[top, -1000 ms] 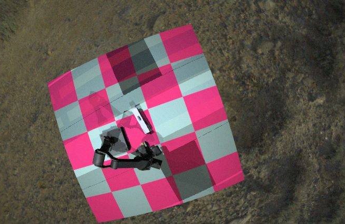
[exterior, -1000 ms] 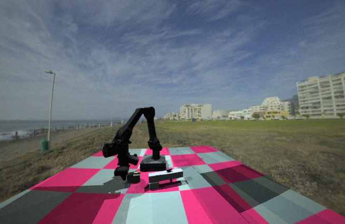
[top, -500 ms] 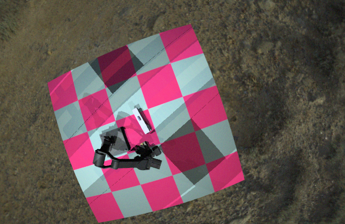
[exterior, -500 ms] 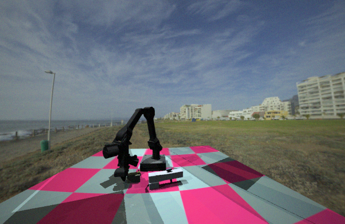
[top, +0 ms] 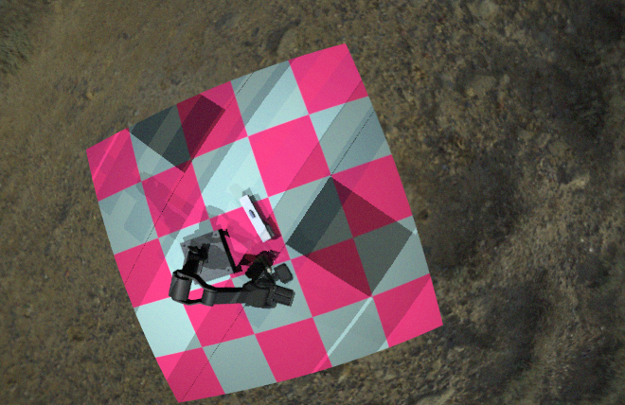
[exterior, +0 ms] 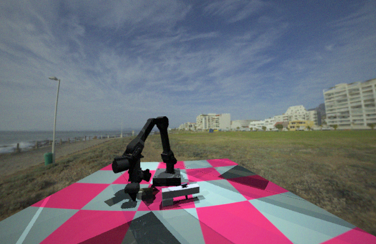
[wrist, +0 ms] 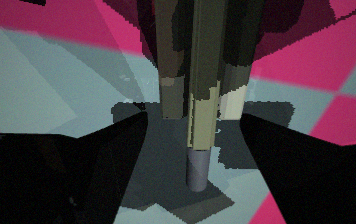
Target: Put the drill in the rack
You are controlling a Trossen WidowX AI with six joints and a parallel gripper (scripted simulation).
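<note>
Right now the drill is 1 cm behind my gripper tip, 4 cm to the left of it and 4 cm above it.
</note>
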